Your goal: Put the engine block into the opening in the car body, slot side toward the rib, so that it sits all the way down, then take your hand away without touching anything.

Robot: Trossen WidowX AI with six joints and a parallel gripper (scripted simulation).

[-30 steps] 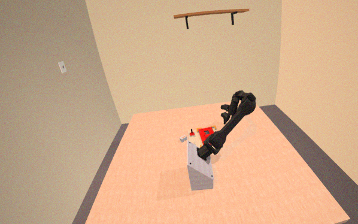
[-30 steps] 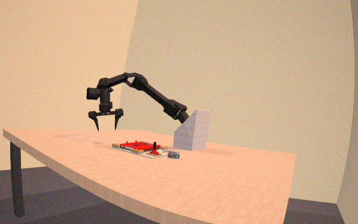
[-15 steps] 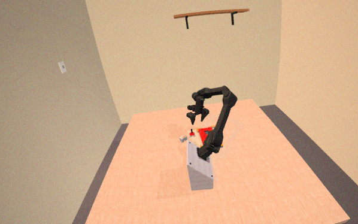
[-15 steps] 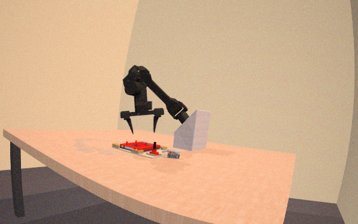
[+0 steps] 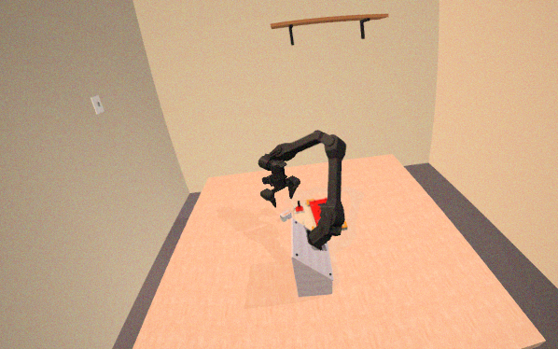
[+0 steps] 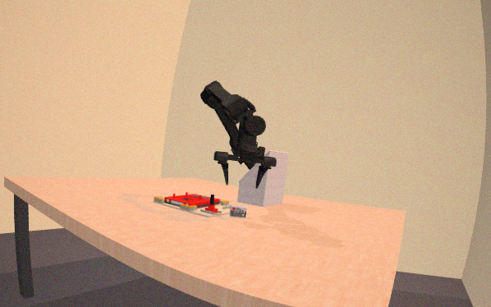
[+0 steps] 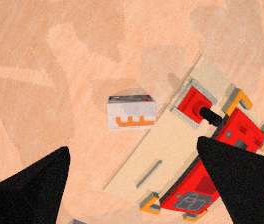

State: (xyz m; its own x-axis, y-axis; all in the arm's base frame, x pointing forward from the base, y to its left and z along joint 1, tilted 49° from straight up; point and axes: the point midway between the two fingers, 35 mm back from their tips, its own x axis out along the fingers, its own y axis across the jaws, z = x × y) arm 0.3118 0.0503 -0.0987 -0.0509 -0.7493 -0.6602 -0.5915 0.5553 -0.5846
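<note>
Now: gripper tip 8 cm above the grey engine block.
</note>
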